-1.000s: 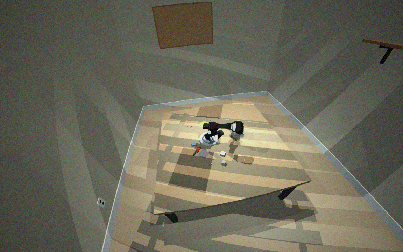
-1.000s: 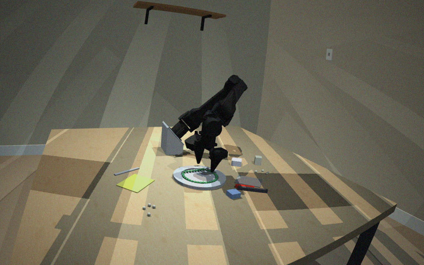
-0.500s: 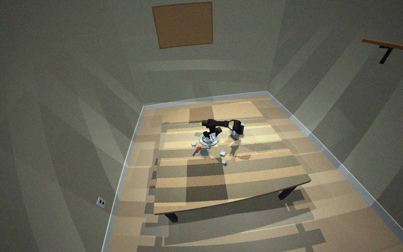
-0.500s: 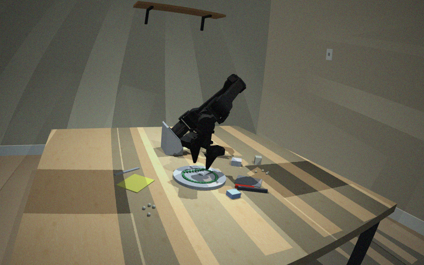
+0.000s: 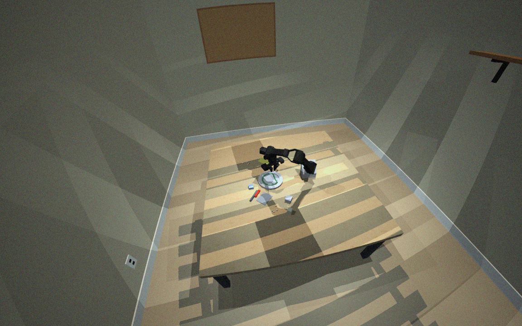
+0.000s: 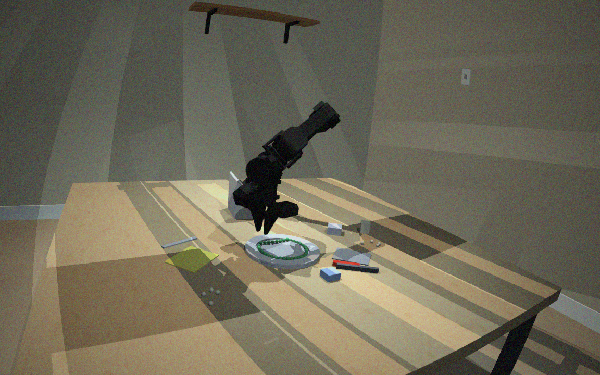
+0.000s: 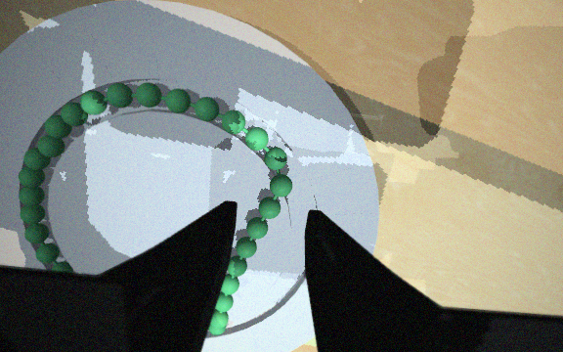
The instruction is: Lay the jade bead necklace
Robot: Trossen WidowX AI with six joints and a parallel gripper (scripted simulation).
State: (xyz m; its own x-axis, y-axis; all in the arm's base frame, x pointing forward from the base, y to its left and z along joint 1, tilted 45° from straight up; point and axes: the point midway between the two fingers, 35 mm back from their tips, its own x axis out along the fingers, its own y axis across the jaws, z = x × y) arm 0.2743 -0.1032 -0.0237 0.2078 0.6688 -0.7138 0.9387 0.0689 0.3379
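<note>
Now: the round grey bead board 50 mm to the left of my gripper tip, 40 mm below it and 30 mm ahead of it. Round my gripper tip: grey rod 200 mm to the right, 100 mm behind, 50 mm below; yellow sheet 200 mm to the right, 50 mm below, 10 mm ahead; blue block 200 mm ahead, 80 mm to the left, 40 mm below.
</note>
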